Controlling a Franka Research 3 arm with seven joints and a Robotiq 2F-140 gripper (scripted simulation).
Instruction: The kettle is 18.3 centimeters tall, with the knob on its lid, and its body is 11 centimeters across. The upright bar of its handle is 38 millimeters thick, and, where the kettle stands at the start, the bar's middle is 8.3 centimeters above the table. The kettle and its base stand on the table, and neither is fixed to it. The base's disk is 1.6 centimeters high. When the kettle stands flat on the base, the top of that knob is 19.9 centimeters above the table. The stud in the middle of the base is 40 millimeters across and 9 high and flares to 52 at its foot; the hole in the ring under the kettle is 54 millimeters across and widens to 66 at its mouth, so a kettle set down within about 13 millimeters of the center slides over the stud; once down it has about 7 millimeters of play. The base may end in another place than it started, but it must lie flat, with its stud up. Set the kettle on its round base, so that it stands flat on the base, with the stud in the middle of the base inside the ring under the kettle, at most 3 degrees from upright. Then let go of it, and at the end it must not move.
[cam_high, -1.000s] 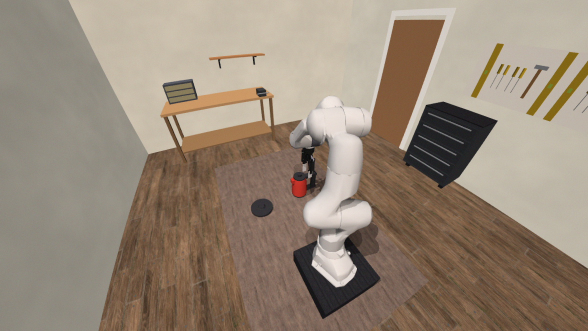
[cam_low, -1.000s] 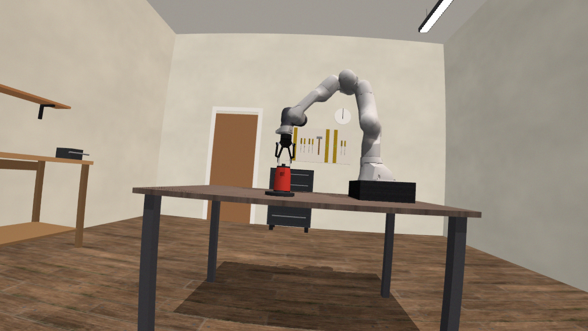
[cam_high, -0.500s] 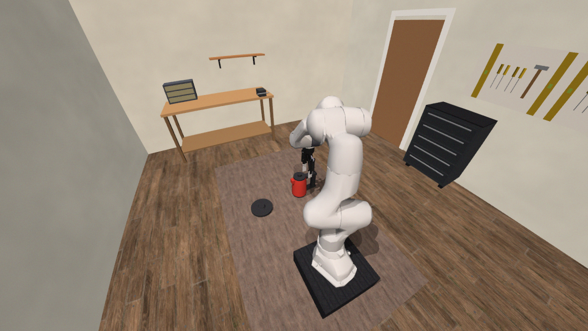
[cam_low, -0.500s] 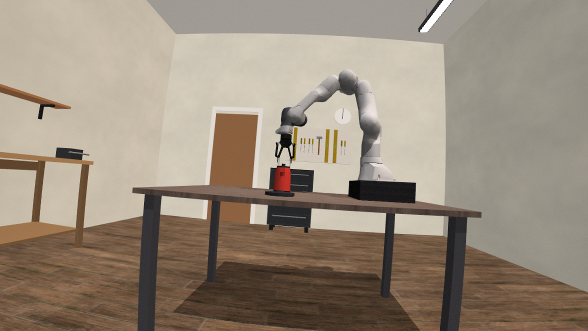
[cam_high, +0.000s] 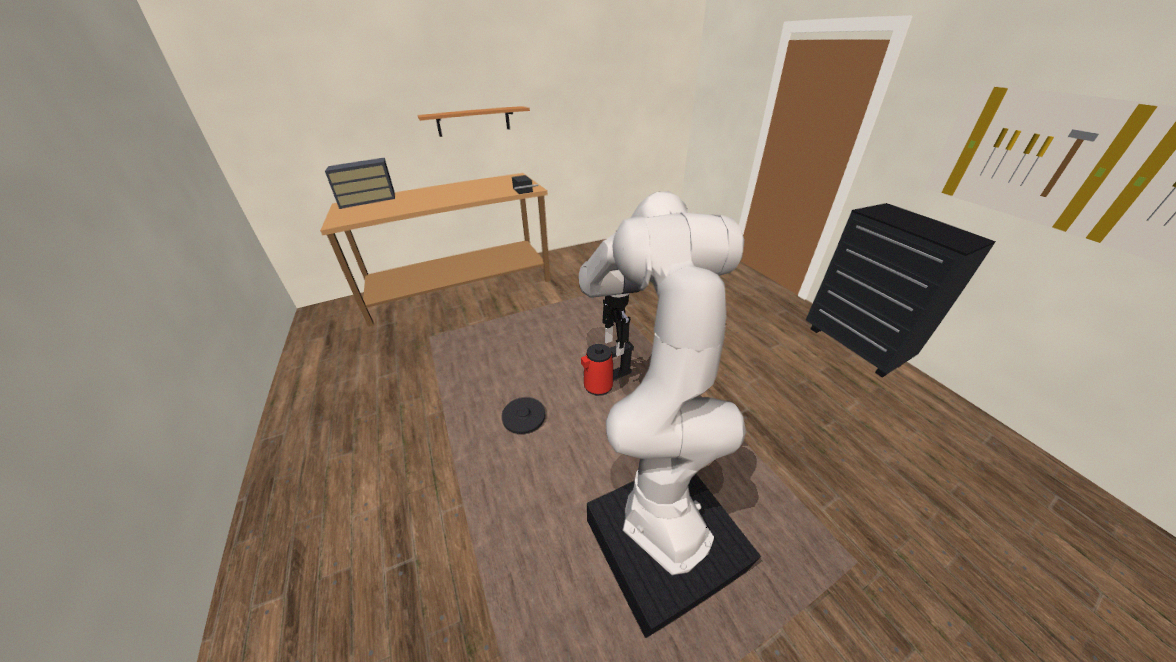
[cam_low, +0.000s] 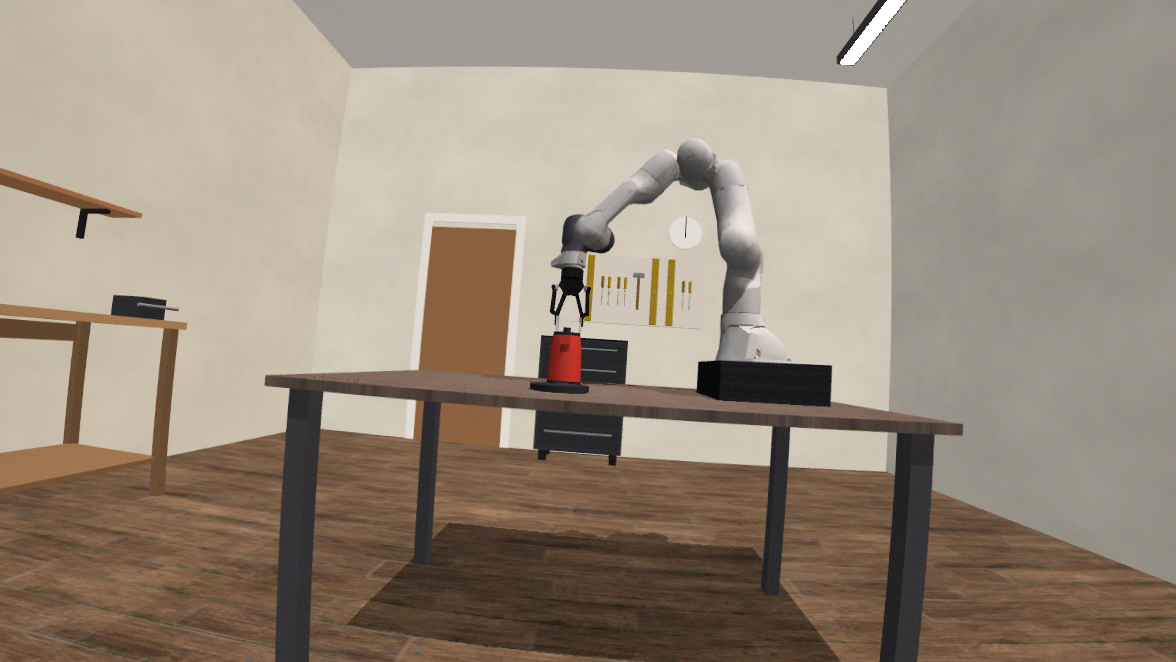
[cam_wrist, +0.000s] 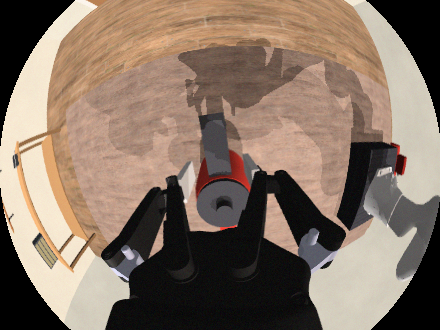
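My gripper is now 3 cm to the right of the kettle and 10 cm above it. The rest, counted from my hand: round black base (3 cm ahead, 36 cm to the left, 18 cm below).
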